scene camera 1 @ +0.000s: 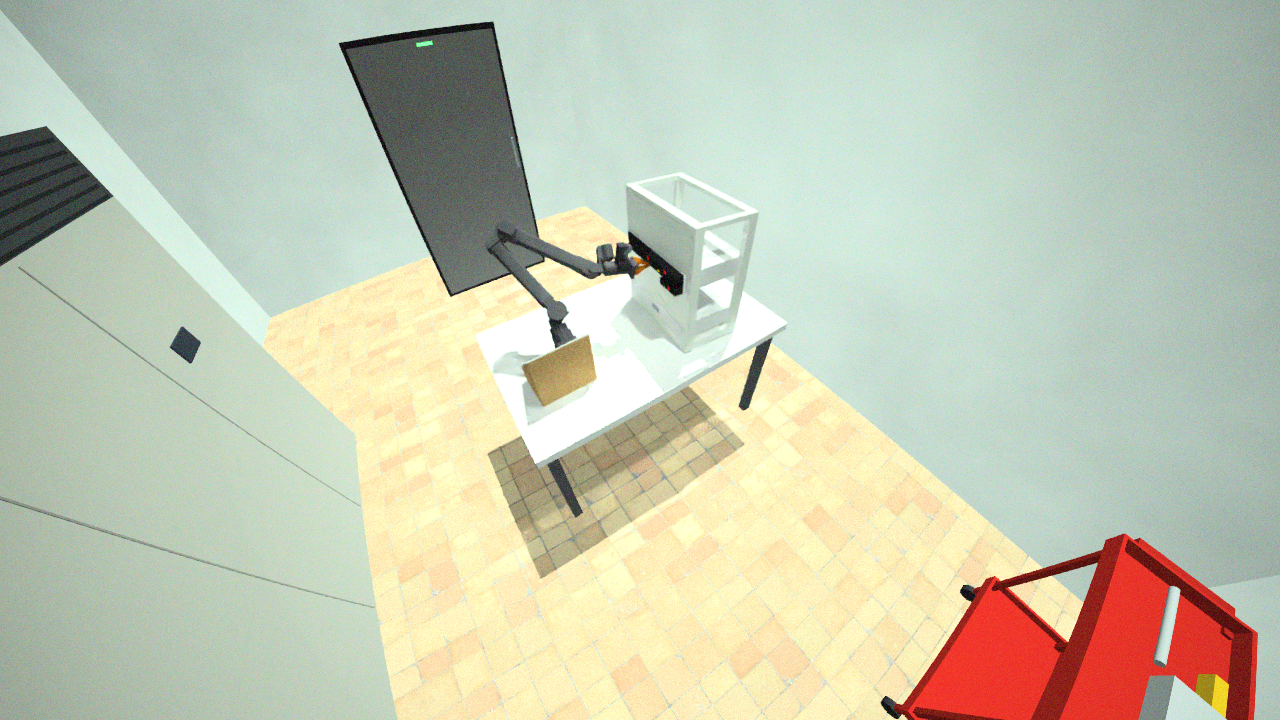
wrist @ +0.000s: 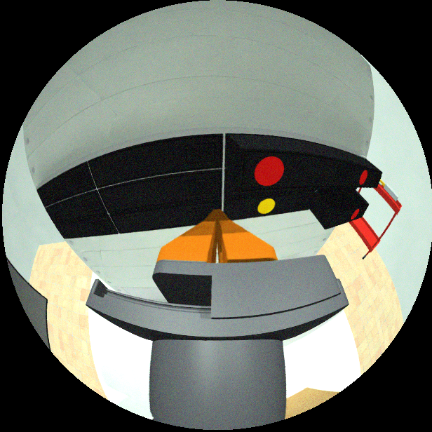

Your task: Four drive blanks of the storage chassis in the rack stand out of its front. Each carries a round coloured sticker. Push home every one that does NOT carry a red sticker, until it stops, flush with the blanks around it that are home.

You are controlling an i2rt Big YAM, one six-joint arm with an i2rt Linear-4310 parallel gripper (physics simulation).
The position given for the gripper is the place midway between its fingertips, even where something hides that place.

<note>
In view: the gripper [wrist: 216,215] and a white rack [scene camera 1: 683,249].
</note>
